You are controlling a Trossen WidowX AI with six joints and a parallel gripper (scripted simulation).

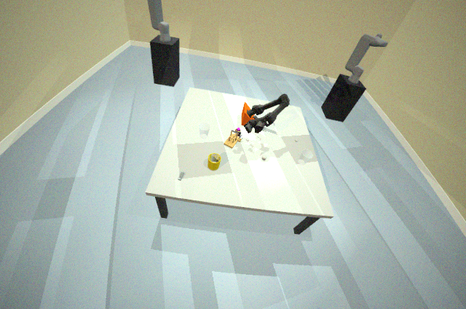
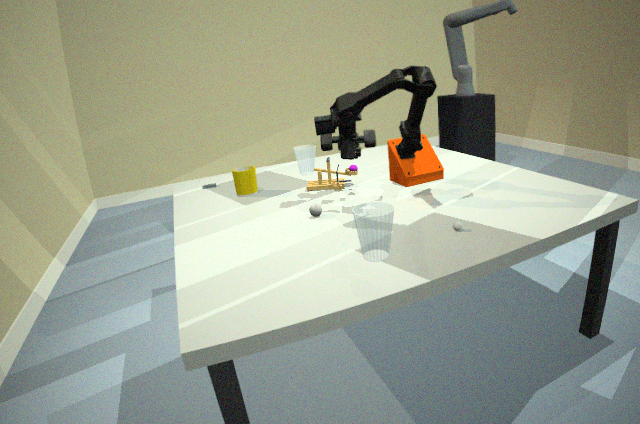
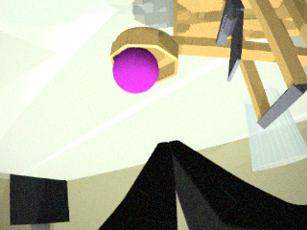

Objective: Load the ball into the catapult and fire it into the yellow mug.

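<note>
The purple ball is 7 cm below my gripper tip, 4 cm to the right of it and 3 cm behind it. From my gripper tip the other things lie so: grey ball 21 cm ahead, 20 cm to the left, 11 cm below; then wooden catapult 8 cm below, 4 cm to the right, 4 cm ahead; then yellow mug 36 cm ahead, 19 cm to the right, 10 cm below.
</note>
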